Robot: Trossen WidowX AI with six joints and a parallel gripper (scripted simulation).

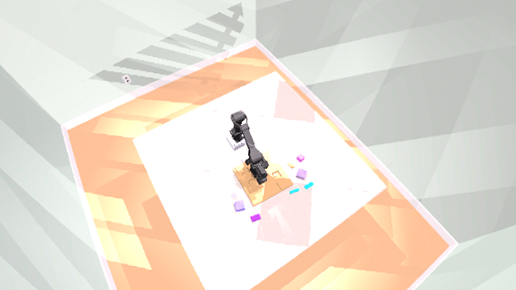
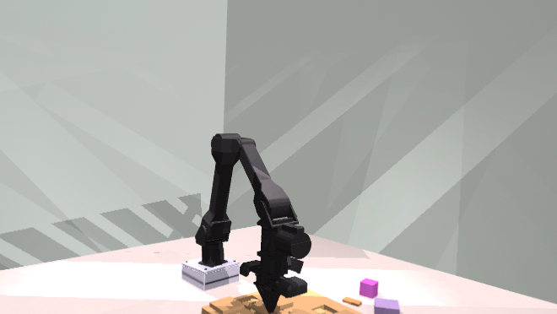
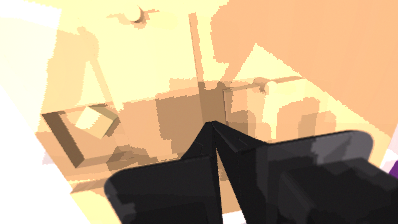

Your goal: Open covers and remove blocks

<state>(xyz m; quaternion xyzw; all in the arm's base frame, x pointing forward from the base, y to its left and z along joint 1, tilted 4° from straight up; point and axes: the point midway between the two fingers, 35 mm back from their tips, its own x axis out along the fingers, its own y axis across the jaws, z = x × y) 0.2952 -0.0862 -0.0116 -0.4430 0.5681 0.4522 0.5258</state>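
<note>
The puzzle board lies 3 cm to the left of my gripper tip, 2 cm ahead of it and 1 cm below it. Also, from my gripper tip: blue-violet block 21 cm to the right, 8 cm ahead, 1 cm below; then magenta block 20 cm ahead, 18 cm to the right, 2 cm below; then small orange piece 24 cm to the left, 9 cm ahead, 2 cm below.
</note>
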